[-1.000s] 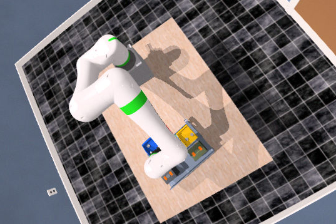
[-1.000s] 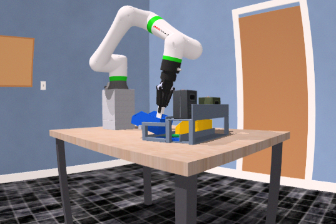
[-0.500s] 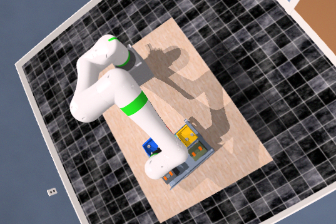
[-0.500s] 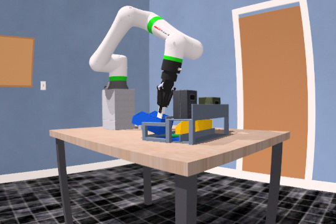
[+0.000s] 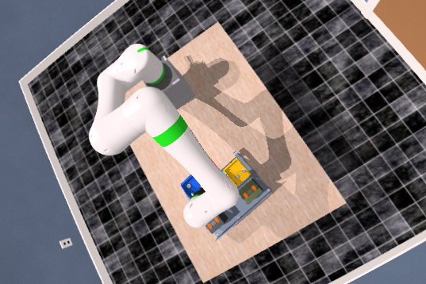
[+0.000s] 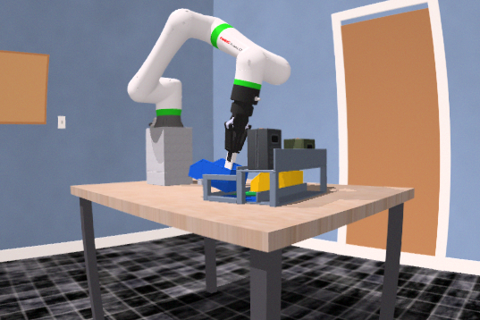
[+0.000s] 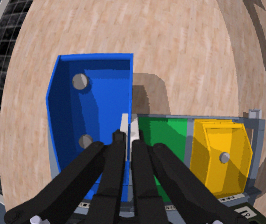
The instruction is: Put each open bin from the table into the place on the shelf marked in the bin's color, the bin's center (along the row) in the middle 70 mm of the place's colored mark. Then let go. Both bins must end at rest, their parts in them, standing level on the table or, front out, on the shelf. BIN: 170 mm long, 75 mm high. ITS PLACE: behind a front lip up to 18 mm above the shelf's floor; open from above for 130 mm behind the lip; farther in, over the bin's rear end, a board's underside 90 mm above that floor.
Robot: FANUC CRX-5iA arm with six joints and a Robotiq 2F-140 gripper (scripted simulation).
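Right now my hand is 50 mm to the left of the blue bin and 40 mm above it. From my hand the other things lie so: yellow bin: 30 mm ahead, 190 mm to the left, 80 mm below; dark box: 180 mm ahead, 10 mm to the right, 40 mm above.
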